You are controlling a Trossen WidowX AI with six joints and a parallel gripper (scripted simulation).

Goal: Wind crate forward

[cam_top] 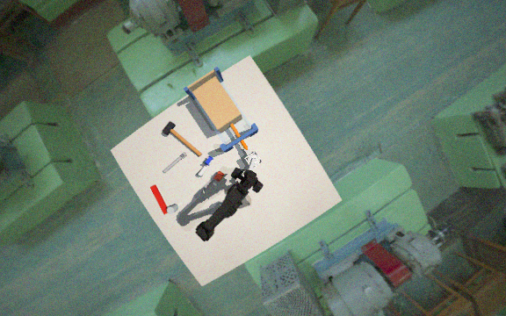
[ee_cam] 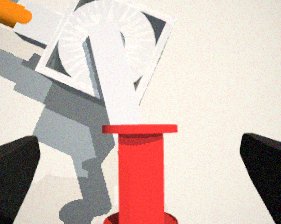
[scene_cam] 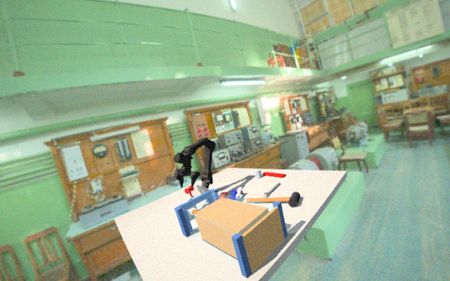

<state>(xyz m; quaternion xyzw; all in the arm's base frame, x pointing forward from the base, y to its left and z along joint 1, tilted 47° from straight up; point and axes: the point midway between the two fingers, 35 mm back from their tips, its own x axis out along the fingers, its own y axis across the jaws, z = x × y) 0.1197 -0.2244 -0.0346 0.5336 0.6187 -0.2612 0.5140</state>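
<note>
Right now my gripper tip is 1 cm past the red knob, 2 cm to the right of it and 4 cm above it. Also, from my gripper tip: blue steel frame: 21 cm ahead, 7 cm to the right, 7 cm below; blue knob: 23 cm ahead, 20 cm to the left, 13 cm below; winch: 4 cm ahead, 7 cm to the right, 14 cm below.
</note>
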